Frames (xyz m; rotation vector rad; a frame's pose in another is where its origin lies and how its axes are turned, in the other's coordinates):
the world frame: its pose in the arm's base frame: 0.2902 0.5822 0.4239 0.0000 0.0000 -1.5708
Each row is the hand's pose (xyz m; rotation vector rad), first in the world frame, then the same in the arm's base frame.
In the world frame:
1: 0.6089 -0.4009 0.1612 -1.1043 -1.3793 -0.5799
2: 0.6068 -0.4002 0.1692 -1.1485 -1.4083 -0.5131
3: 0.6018 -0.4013 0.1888 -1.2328 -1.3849 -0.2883
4: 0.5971 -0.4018 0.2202 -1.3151 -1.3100 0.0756
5: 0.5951 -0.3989 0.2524 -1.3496 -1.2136 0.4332
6: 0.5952 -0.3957 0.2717 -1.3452 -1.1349 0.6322
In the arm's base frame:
1: -0.1107 -0.0267 0.5851 -2.0650 -0.2286 -1.6357
2: -0.1100 -0.0246 0.5931 -2.1017 -0.2136 -1.5456
3: -0.1111 -0.0196 0.6127 -2.0804 -0.1209 -1.3224
4: -0.1116 -0.0149 0.6441 -1.9820 0.0039 -0.9914
5: -0.1087 -0.0129 0.6763 -1.8449 0.0979 -0.6836
6: -0.1055 -0.0130 0.6956 -1.7405 0.1476 -0.5248

